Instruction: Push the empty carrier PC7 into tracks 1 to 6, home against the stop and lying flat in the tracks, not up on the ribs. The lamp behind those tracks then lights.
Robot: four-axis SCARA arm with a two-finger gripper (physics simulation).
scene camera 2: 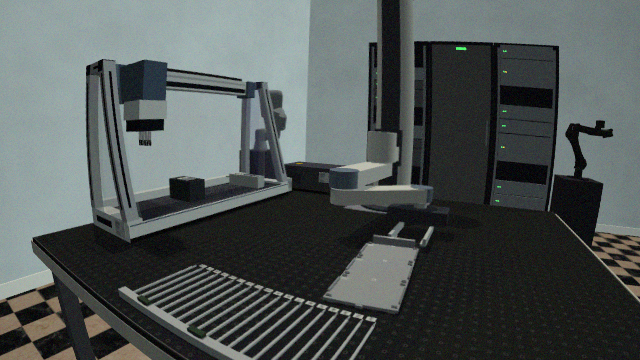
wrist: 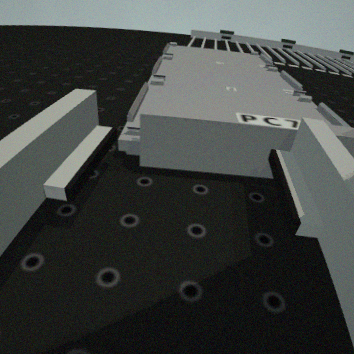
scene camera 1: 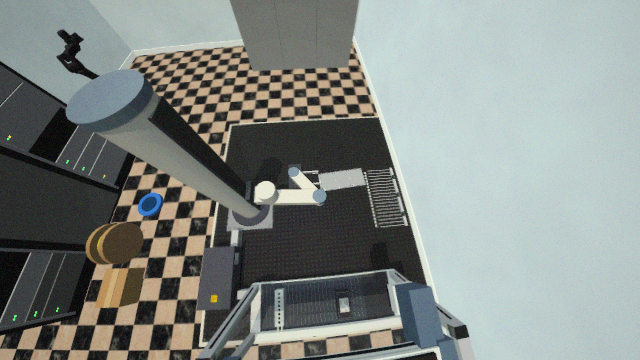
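Where they show: gripper, between the fingertips: [scene camera 2: 406, 240] [wrist: 194, 124] [scene camera 1: 319, 177]; arm's base, origin of its link: [scene camera 1: 251, 207].
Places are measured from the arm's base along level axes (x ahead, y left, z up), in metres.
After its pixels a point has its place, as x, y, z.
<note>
The flat grey carrier PC7 [scene camera 1: 342, 179] {0.636, 0.147, 0.024} [scene camera 2: 375, 275] {0.669, 0.150, 0.024} [wrist: 220, 90] {0.578, 0.154, 0.024} lies level on the table, its far end close to the near rib ends of the track rack [scene camera 1: 398, 200] {1.002, -0.040, 0.024} [scene camera 2: 170, 318] {1.009, -0.061, 0.029} [wrist: 260, 39] {1.002, 0.061, 0.026}. Whether it touches them I cannot tell. Dark, unlit lamps [scene camera 2: 196, 332] {1.012, 0.004, 0.035} [wrist: 226, 34] {1.002, 0.134, 0.023} sit along the rack's back rail. My gripper [scene camera 1: 314, 177] {0.471, 0.169, 0.039} [scene camera 2: 411, 234] {0.471, 0.169, 0.039} [wrist: 194, 124] {0.471, 0.169, 0.039} is shut and empty; its two fingers still stand well apart. They are at the carrier's labelled rear wall. In the wrist view the right finger overlaps that wall's right end; contact is unclear.
A gantry machine [scene camera 1: 295, 332] {0.282, -0.675, 0.109} [scene camera 2: 210, 212] {0.534, -0.450, 0.033} stands along one side of the table, with a dark box [scene camera 1: 343, 302] {0.527, -0.564, 0.133} [scene camera 2: 187, 188] {0.565, -0.528, 0.109} on its bed. The arm's column [scene camera 1: 175, 145] {0.064, -0.040, 0.758} [scene camera 2: 406, 100] {0.050, 0.056, 0.427} rises behind the gripper. A dark grey case [scene camera 1: 216, 275] {-0.120, -0.393, 0.128} [scene camera 2: 310, 177] {-0.035, -0.388, 0.081} lies beyond the gantry's end.
</note>
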